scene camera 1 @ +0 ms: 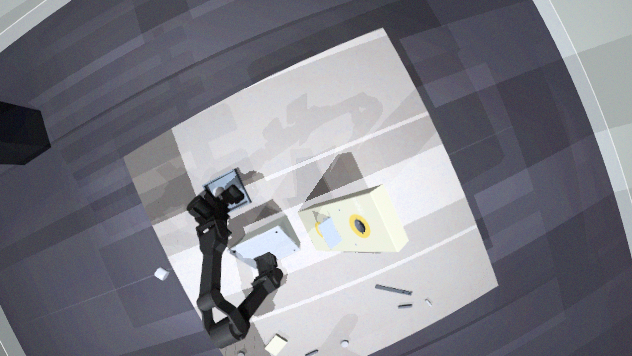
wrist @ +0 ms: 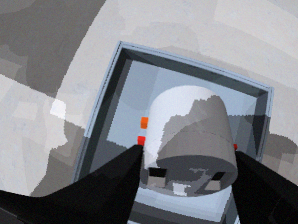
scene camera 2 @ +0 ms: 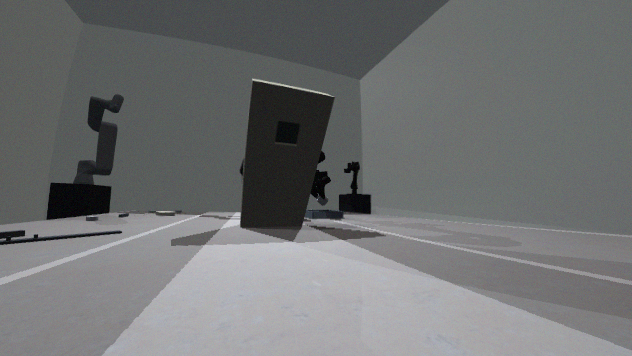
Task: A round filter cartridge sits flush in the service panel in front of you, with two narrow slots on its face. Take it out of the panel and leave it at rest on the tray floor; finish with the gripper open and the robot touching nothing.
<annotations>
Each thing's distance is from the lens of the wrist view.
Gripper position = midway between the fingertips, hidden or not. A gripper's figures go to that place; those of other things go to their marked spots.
my gripper [wrist: 188, 156]: 10 cm
round filter cartridge [wrist: 188, 150]: 7 cm
</annotations>
